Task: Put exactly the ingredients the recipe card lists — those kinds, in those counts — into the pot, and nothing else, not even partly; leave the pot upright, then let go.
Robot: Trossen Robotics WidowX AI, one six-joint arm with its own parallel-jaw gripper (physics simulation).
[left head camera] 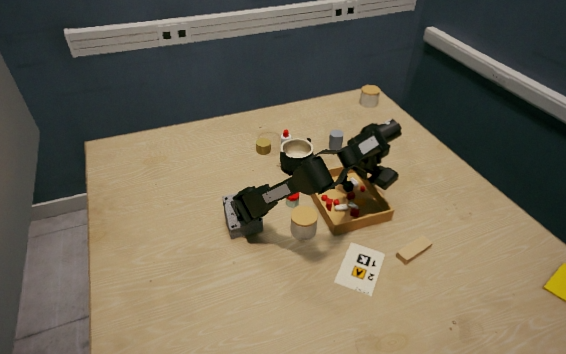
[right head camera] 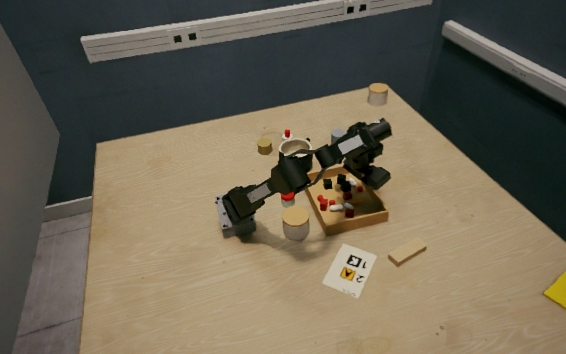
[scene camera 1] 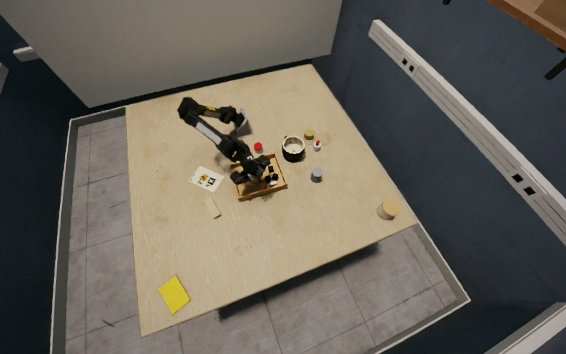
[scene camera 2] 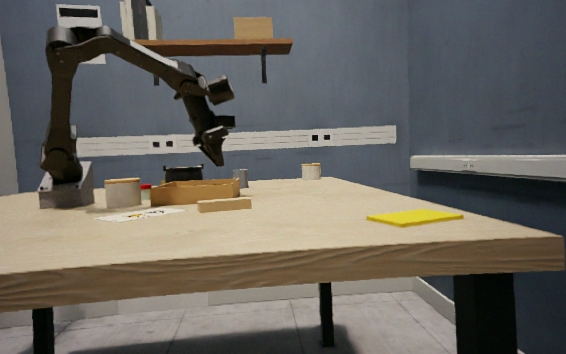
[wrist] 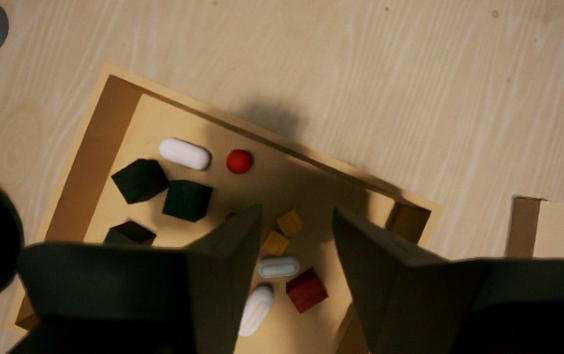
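Seen in the pictures: gripper, between the fingertips: [left head camera: 369,182] [right head camera: 364,182] [scene camera 1: 255,181] [scene camera 2: 220,166] [wrist: 297,214]; arm's base, origin of its link: [left head camera: 244,207] [right head camera: 236,207] [scene camera 1: 240,119] [scene camera 2: 67,174].
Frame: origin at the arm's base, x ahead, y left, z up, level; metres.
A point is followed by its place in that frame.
My gripper [scene camera 2: 219,164] @[x 0.396, y -0.086, z 0.004 m] [wrist: 297,214] @[x 0.396, y -0.086, z 0.004 m] is open and empty above the wooden tray [left head camera: 367,220] @[x 0.330, y -0.175, z -0.055 m] [scene camera 2: 195,192] @[x 0.329, y -0.175, z -0.056 m] [wrist: 95,150] @[x 0.397, y 0.062, z -0.054 m]. In the wrist view two small yellow cubes [wrist: 289,222] @[x 0.378, y -0.090, z -0.063 m] [wrist: 275,242] @[x 0.360, y -0.084, z -0.063 m] lie in the tray, seen between the fingers. Dark cubes [wrist: 140,181] @[x 0.383, y 0.023, z -0.054 m] [wrist: 188,200] @[x 0.378, y -0.014, z -0.054 m] [wrist: 130,233] @[x 0.341, y 0.025, z -0.060 m], a red ball [wrist: 239,161] @[x 0.414, y -0.043, z -0.059 m], white capsules [wrist: 184,154] @[x 0.409, y -0.001, z -0.060 m] [wrist: 257,310] @[x 0.307, y -0.083, z -0.059 m], a pale capsule [wrist: 279,267] @[x 0.342, y -0.091, z -0.064 m] and a dark red cube [wrist: 306,290] @[x 0.329, y -0.116, z -0.062 m] also lie there; the fingers hide part. The black pot [scene camera 1: 293,157] @[x 0.337, y 0.157, z -0.032 m] [scene camera 2: 184,173] @[x 0.289, y 0.128, z -0.018 m] stands upright, with something small and yellowish inside. The recipe card [left head camera: 345,272] @[x 0.176, y -0.285, z -0.084 m] shows 2 yellow A, 1 black K.
A grey cylinder [scene camera 1: 316,175] @[x 0.490, y 0.203, z -0.018 m], a white bottle with a red cap [scene camera 1: 317,146] @[x 0.327, y 0.316, z -0.044 m] and a brass-coloured cylinder [scene camera 1: 309,134] @[x 0.234, y 0.321, z -0.046 m] stand near the pot. A red-lidded jar [right head camera: 288,199] @[x 0.172, y 0.003, z -0.047 m] and a wood-lidded jar [right head camera: 296,225] @[x 0.136, y -0.134, z -0.018 m] stand near the arm base. A wooden block [left head camera: 414,250] @[x 0.383, y -0.325, z -0.063 m] lies beside the card.
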